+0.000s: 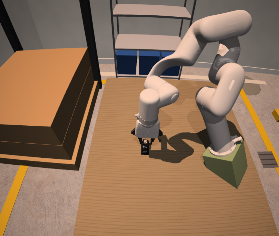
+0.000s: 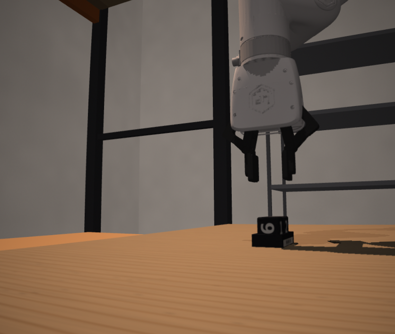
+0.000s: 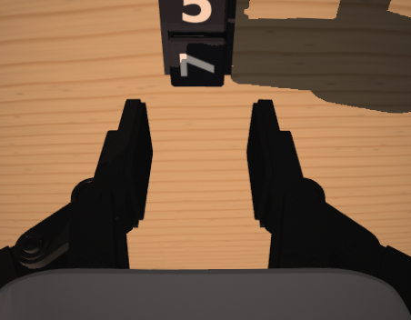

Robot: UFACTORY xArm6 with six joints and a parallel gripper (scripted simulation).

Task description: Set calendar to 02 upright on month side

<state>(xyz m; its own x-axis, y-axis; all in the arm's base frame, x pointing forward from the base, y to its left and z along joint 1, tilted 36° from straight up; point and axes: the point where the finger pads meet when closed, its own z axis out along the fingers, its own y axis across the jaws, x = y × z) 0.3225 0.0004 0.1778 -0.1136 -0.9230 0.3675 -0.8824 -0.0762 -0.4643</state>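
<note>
Right now my hand is 90 mm above the cube. Round my hand: black calendar tray (20 mm to the right, 100 mm below).
</note>
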